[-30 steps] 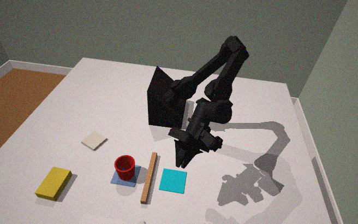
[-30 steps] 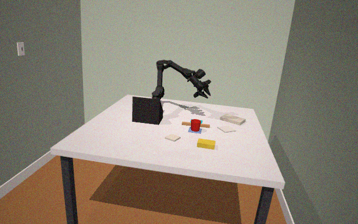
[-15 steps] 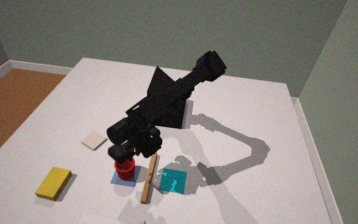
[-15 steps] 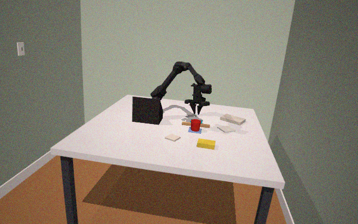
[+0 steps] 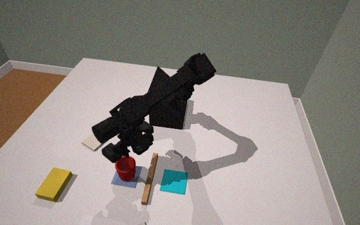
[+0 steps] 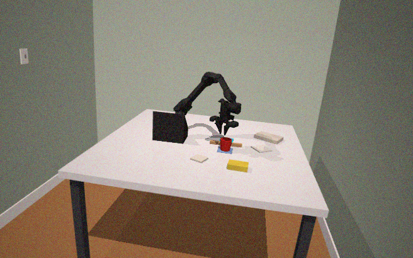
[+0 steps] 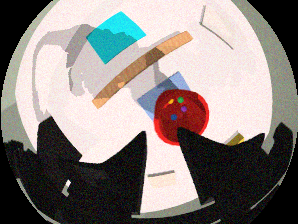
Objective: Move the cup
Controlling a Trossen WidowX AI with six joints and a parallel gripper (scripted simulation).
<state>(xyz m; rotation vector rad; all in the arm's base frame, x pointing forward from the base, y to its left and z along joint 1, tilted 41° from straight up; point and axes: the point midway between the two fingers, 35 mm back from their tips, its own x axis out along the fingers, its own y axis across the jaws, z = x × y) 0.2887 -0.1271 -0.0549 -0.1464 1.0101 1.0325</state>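
Right now my gripper tip is 20 mm short of the red cup, 20 mm to the left of it and 60 mm above it. The rest, counted from my gripper tip: blue pad (20 mm ahead, 20 mm to the right, 110 mm below); then wooden bar (30 mm ahead, 70 mm to the left, 100 mm below); then blue marble (10 mm ahead, 30 mm to the right, 80 mm below).
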